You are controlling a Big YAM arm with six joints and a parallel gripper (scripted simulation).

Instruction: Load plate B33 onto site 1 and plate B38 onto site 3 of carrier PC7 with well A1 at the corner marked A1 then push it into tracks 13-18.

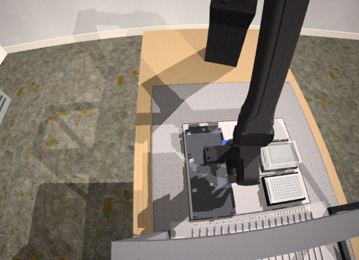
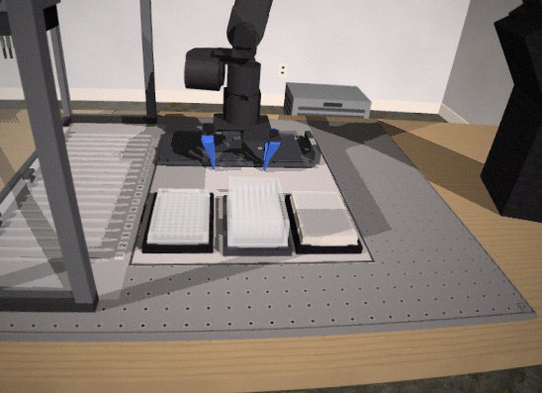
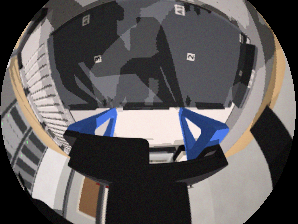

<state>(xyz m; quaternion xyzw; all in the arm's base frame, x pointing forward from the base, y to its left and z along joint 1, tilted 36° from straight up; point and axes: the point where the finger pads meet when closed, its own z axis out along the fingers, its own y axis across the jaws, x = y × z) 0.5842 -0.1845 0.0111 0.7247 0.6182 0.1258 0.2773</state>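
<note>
The white 96-well plate B38 lies 14 cm to the left of my hand, 14 cm ahead of it and 1 cm above it. From my hand the other things lie so: nest S3: 14 cm to the left, 14 cm ahead, 1 cm below; dark plate carrier PC7: 7 cm to the right, 2 cm behind; nest S1: 20 cm to the left, 7 cm behind, 1 cm below.
</note>
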